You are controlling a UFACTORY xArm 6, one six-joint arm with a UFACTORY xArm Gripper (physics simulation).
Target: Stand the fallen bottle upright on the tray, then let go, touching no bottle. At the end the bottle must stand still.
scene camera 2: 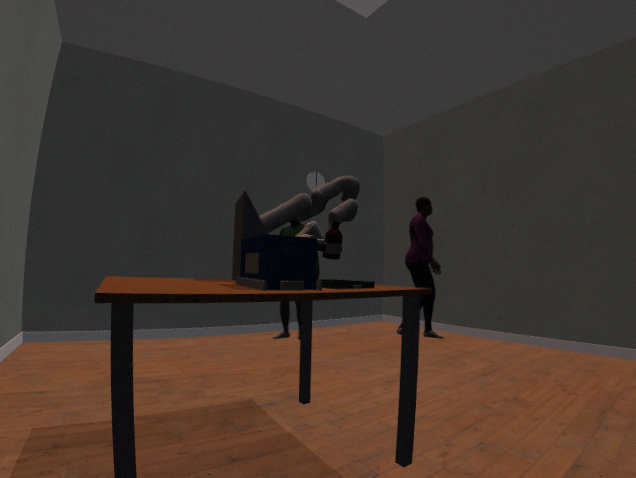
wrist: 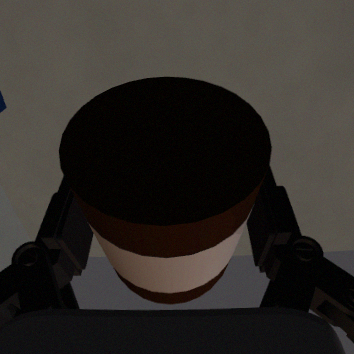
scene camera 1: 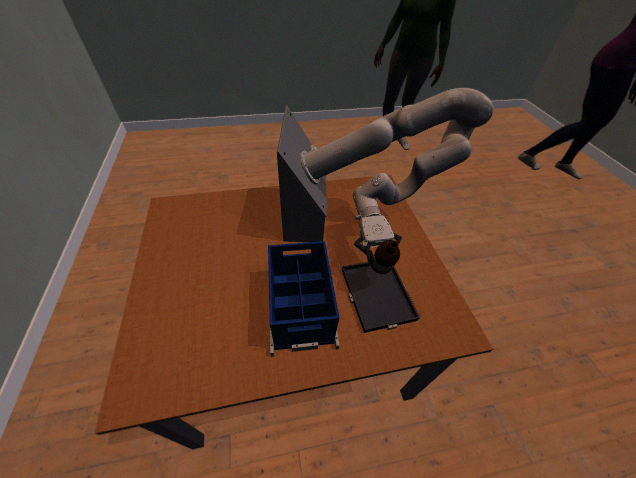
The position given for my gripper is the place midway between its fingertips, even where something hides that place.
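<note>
A brown bottle (wrist: 165, 170) is visible, as is my gripper (scene camera 1: 384, 261), the gripper appearing in the wrist view (wrist: 168, 182) as well.
</note>
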